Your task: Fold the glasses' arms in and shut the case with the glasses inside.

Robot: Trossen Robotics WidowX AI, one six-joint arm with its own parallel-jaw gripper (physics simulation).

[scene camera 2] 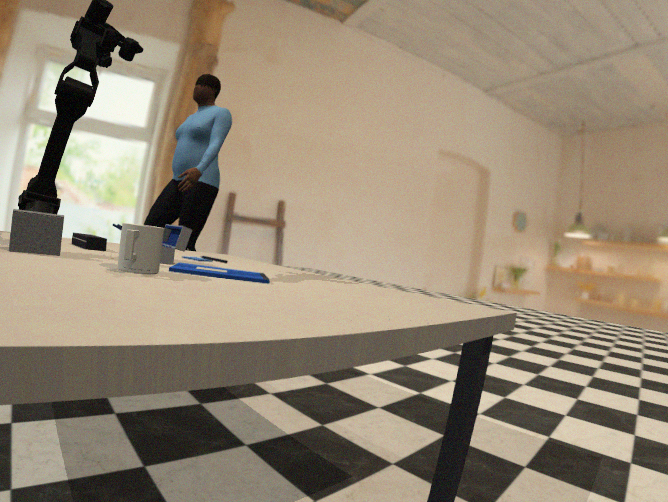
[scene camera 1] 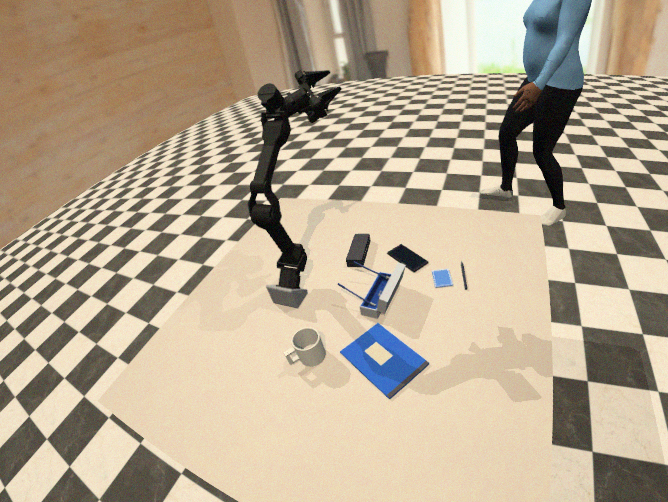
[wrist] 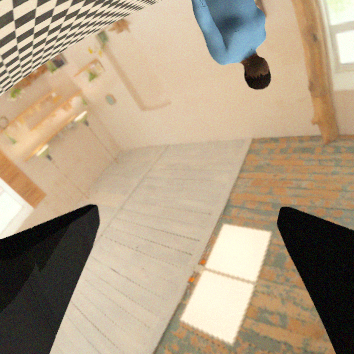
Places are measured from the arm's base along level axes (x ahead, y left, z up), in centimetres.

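Pixels of known places: gripper, fingertip midpoint: (scene camera 1: 335, 79) (wrist: 190, 215); arm's base, link origin: (scene camera 2: 37, 230) (scene camera 1: 288, 287).
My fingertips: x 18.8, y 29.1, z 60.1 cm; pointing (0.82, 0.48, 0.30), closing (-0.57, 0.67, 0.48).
Ahead of a thing's pixels: the offset from my fingertips to its top centre. "pt": to the spot under its first point.
The grey glasses case (scene camera 1: 393, 288) (scene camera 2: 168, 254) stands open, its lid raised on the right side and its inside blue. The blue glasses (scene camera 1: 351, 291) have both arms unfolded, sticking out of the case to the left; the front lies in or over the case's lower half, and its exact seating is too small to tell. In the scene camera 2 view, the mug partly hides the case and glasses. My gripper (scene camera 1: 334, 80) (wrist: 190, 215) is open and empty, high above the table and pointing away from it. The case and glasses do not show in the wrist view.
A grey mug {pt dx -2.8, dy -48.2, dz -63.8 cm} (scene camera 1: 308, 347) (scene camera 2: 140, 248) and a blue book {dx +19.7, dy -46.1, dz -63.8 cm} (scene camera 1: 403, 358) (scene camera 2: 218, 272) are nearest the case's front. Behind are a black box {dx -2.5, dy -2.4, dz -61.1 cm} (scene camera 1: 358, 249) (scene camera 2: 89, 241) and a dark phone {dx +16.5, dy -2.7, dz -63.8 cm} (scene camera 1: 407, 257). A blue pad {dx +30.6, dy -11.4, dz -64.1 cm} (scene camera 1: 442, 278) and a pen {dx +37.7, dy -8.5, dz -63.7 cm} (scene camera 1: 463, 275) lie right. A person (scene camera 1: 553, 59) (scene camera 2: 199, 145) stands beyond the table.
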